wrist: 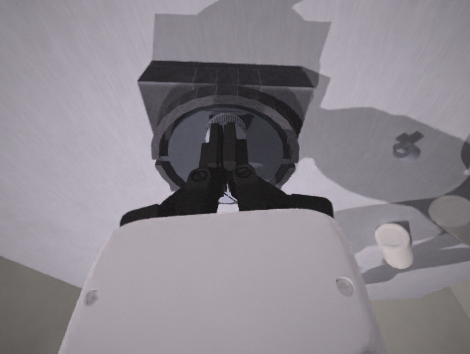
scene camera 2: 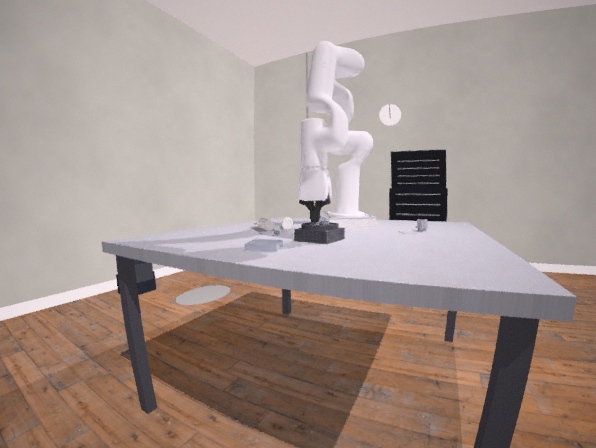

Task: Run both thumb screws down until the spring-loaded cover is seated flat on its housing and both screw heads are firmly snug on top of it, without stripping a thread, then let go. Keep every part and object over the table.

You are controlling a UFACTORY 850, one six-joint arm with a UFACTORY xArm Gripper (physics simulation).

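The dark housing [scene camera 2: 320,234] [wrist: 170,71] stands on the table, with a raised ring around the round dark blue-grey cover [wrist: 187,142]. One thumb screw [wrist: 226,119] shows its knurled rim and pale sides behind the fingertips in the wrist view; most of its head is hidden. The other thumb screw [wrist: 227,200] shows as a pale sliver between the finger bases and the gripper body. My gripper [scene camera 2: 315,220] [wrist: 225,139] points down over the housing, its fingers shut together with nothing between them, above or against the first screw's head. Whether the cover is seated flat cannot be told.
A pale blue-grey block [scene camera 2: 264,245] lies in front of the housing. Two whitish cylinders [scene camera 2: 286,223] [wrist: 394,245] [scene camera 2: 265,224] [wrist: 450,212] and a small grey part [wrist: 407,149] lie to one side. A small grey object [scene camera 2: 422,225] stands farther right on the table [scene camera 2: 425,260].
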